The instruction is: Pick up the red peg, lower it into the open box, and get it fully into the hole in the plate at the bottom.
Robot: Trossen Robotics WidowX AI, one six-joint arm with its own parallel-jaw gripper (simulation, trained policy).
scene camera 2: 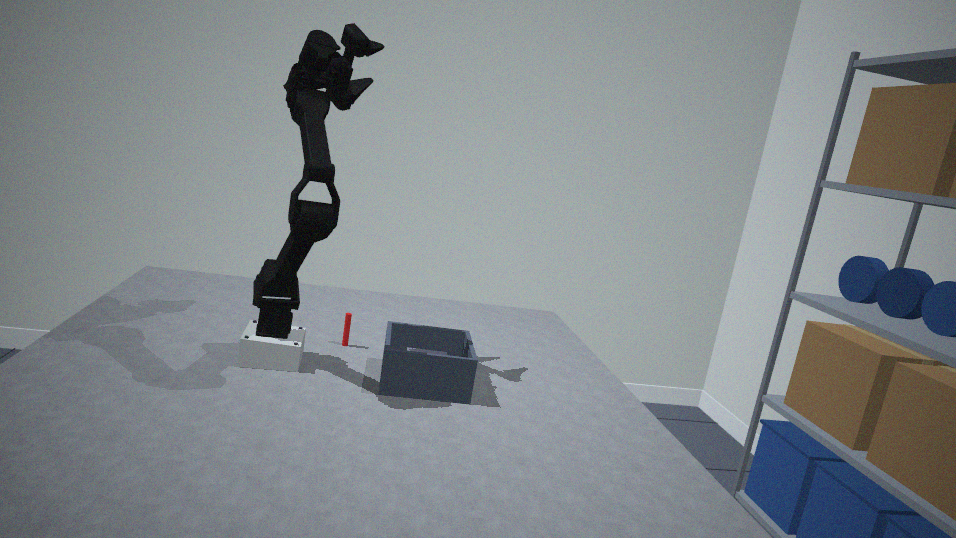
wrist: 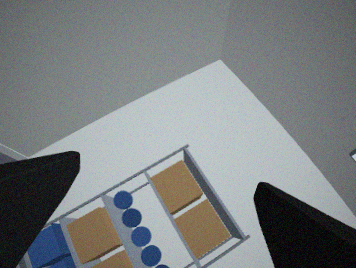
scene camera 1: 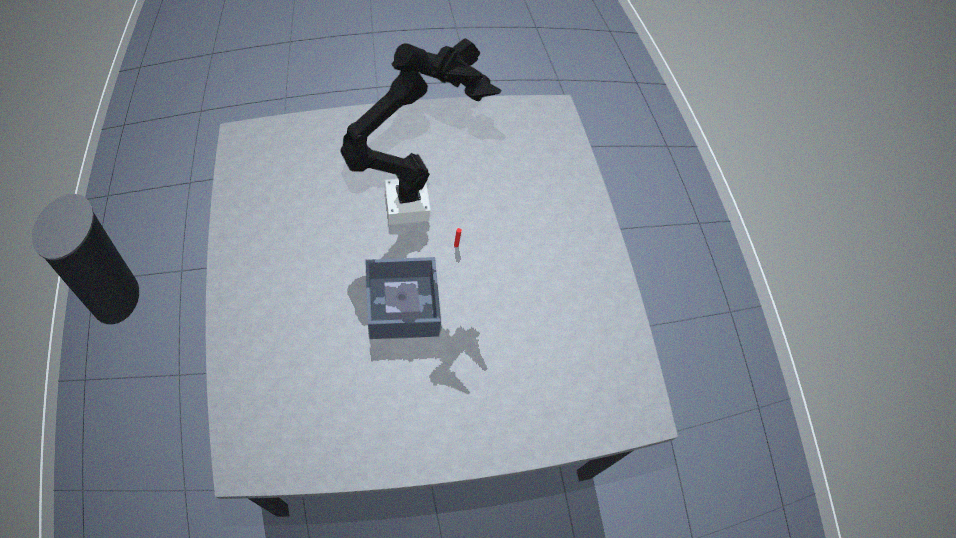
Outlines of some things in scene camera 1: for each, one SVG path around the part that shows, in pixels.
My gripper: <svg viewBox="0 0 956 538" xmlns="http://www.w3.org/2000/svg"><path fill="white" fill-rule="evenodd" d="M431 64L431 75L434 78L439 79L442 83L450 82L454 87L459 87L460 83L466 86L465 94L475 101L480 101L482 97L502 92L500 88L490 83L490 79L472 67L472 64L478 60L477 57L480 55L480 51L475 47L475 44L466 38L453 48L449 46L441 48Z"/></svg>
A grey plate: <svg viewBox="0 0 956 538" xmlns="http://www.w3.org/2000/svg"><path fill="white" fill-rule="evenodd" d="M417 281L385 283L386 320L420 318Z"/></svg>
